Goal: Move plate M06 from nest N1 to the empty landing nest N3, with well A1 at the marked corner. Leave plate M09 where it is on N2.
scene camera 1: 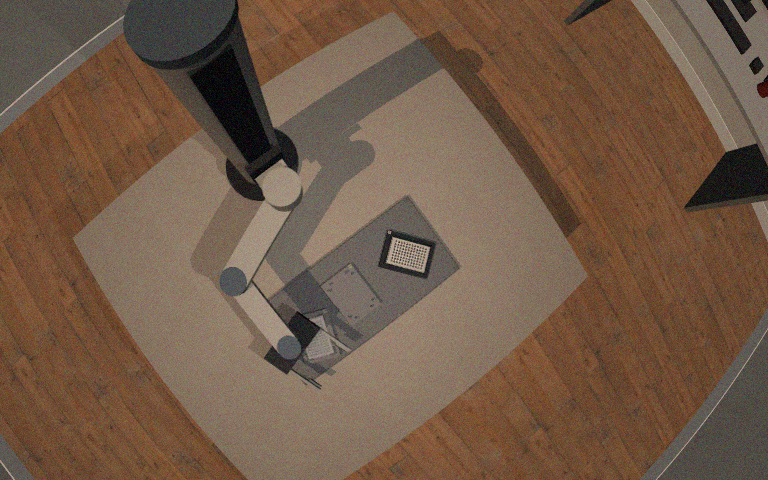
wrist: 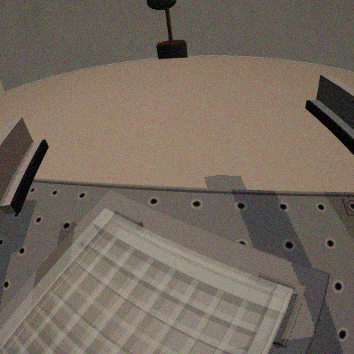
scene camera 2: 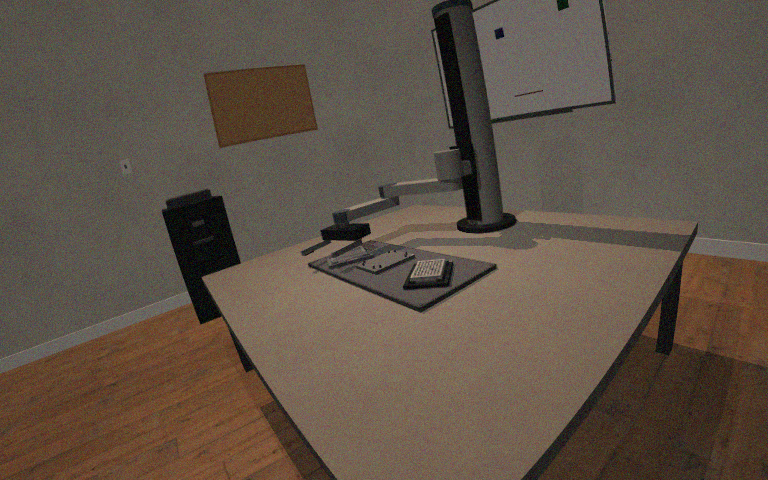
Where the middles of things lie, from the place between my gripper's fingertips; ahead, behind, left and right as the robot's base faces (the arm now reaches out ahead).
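I find the clear well plate (wrist: 117, 280) 1 cm to the left of my hand, 11 cm behind it and 4 cm below it; going by their middles, it is the nearest to my hand of the things named here. The light block with pegs (scene camera 1: 349, 293) is 15 cm behind my hand, 19 cm to the left of it and 4 cm below it. And the white well plate (scene camera 1: 402, 253) is 41 cm to the left of my hand, 15 cm behind it and 4 cm below it. Going by their middles, the white well plate is the farthest from my hand of the things named here.
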